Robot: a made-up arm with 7 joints.
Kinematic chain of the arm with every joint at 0, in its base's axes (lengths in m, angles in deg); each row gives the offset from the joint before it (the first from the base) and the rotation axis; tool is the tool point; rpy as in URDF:
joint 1: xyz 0 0 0.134 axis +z
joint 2: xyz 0 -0.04 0.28 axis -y
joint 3: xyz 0 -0.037 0.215 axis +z
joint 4: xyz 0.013 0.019 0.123 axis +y
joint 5: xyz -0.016 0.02 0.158 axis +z
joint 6: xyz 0 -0.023 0.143 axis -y
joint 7: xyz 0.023 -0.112 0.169 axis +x
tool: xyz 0 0 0 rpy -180 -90 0
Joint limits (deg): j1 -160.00..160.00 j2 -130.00..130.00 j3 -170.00..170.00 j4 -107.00..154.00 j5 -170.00..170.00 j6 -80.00..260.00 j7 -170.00..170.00
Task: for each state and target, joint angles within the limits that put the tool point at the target. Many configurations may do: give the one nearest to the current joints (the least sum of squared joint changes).
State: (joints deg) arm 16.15 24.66 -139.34 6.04 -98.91 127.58 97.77
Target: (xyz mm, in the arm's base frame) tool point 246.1 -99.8 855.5
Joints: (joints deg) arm 4.53 0.34 -147.97 -23.26 -96.26 147.67 97.77
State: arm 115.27 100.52 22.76 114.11 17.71 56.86 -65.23
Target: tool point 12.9 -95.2 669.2
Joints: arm 113.83 113.89 48.39 151.62 29.91 48.52 -65.23
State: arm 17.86 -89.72 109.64 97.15 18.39 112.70 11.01
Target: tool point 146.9 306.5 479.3
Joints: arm 22.14 -77.26 124.00 124.02 34.68 116.29 11.01
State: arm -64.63 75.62 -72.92 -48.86 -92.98 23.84 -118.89
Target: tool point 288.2 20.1 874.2
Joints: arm -85.92 41.76 -112.38 -72.34 -98.16 38.47 -118.89
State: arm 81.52 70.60 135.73 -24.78 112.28 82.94 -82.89
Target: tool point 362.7 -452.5 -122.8
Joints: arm 119.53 130.00 137.85 -21.52 134.40 57.42 -82.89
